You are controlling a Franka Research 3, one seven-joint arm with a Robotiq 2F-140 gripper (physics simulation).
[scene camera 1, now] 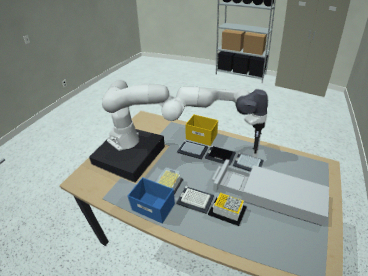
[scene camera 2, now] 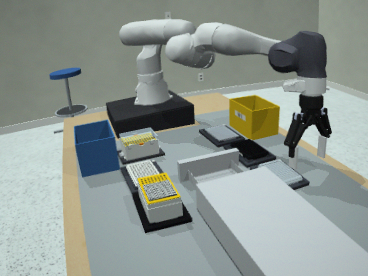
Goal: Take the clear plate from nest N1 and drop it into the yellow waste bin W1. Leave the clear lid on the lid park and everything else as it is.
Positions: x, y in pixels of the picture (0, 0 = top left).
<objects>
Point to a long grey device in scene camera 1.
288, 195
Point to a long grey device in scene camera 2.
At 255, 216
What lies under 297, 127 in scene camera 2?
My gripper.
</objects>
